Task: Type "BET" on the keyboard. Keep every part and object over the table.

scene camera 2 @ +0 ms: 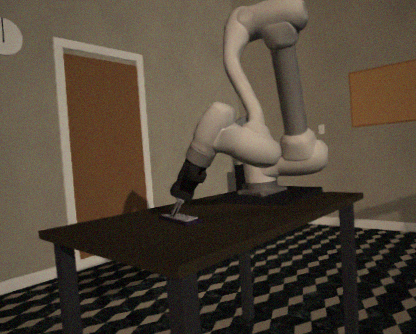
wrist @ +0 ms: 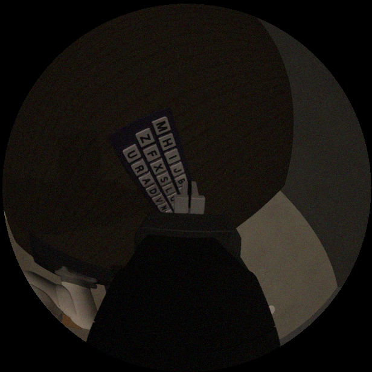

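Pixels of known places: gripper, fingertip midpoint: (scene camera 2: 173,214); arm's base, link origin: (scene camera 2: 262,191).
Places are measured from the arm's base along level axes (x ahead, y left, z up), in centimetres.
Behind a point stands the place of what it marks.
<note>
A small keyboard (scene camera 2: 186,219) {x 61.4, y 23.4, z -0.5 cm} (wrist: 122,136) with a dark purple base and rows of light letter keys lies flat on the table. In the wrist view the M key (wrist: 161,125), the H key (wrist: 167,142) and the U key (wrist: 131,153) read clearly. The B key (wrist: 181,181) shows right beside the fingertips. My gripper (scene camera 2: 173,214) {x 60.7, y 14.4, z 0.1 cm} (wrist: 188,189) is shut and empty, tilted, with its tips low at the keyboard. I cannot tell whether they touch a key. The fingers and gripper body hide the near end of the keyboard; the E and T keys do not show.
The dark table (scene camera 2: 125,240) {x 83.6, y 25.2, z -2.5 cm} (wrist: 225,100) carries the keyboard. The arm's base (scene camera 2: 262,189) {x 5.8, y 5.7, z 2.0 cm} stands on a dark plate (scene camera 2: 305,194) {x -3.7, y 22.6, z -0.8 cm} at the table's far right end. The table's front edge (scene camera 2: 240,244) {x 65.5, y 52.6, z -3.1 cm} runs along the near side. A brown door (scene camera 2: 105,145) is in the wall behind.
</note>
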